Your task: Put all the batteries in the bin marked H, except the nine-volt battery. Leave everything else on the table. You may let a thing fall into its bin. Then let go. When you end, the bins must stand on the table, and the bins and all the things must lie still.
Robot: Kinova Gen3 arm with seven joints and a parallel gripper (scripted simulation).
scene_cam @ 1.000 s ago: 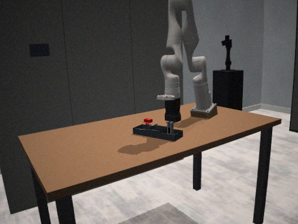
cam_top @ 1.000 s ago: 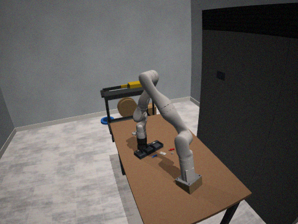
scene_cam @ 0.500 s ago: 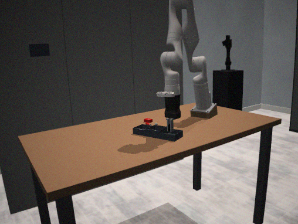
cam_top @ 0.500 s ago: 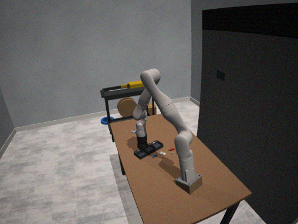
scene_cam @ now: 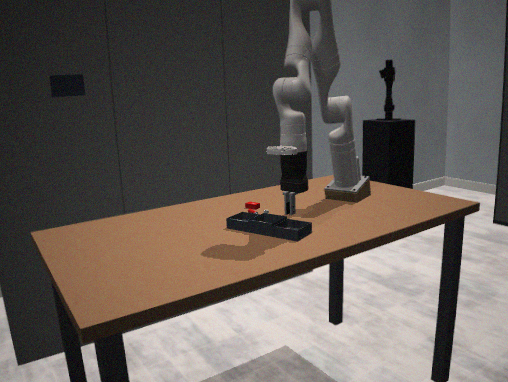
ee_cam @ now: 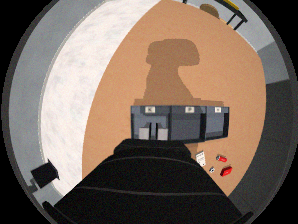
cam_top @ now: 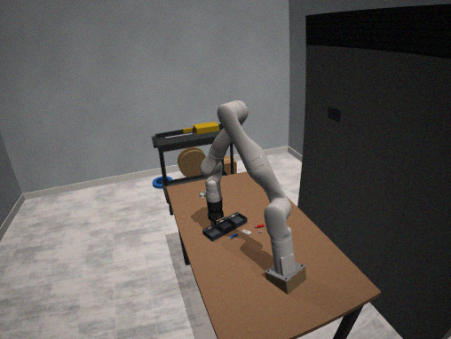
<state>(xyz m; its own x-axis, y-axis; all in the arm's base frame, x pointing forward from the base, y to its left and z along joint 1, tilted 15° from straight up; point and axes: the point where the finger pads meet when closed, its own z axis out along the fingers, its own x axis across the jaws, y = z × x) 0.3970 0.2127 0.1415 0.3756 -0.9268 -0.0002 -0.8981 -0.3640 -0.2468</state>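
Right now the red piece is 250 mm to the right of my hand, 70 mm below it and 20 mm behind it. The rest, counted from my hand: blue battery (90 mm to the right, 70 mm below, 50 mm behind); then long bin (70 mm to the right, 60 mm below, 30 mm ahead); then white piece (170 mm to the right, 70 mm below, 40 mm behind).
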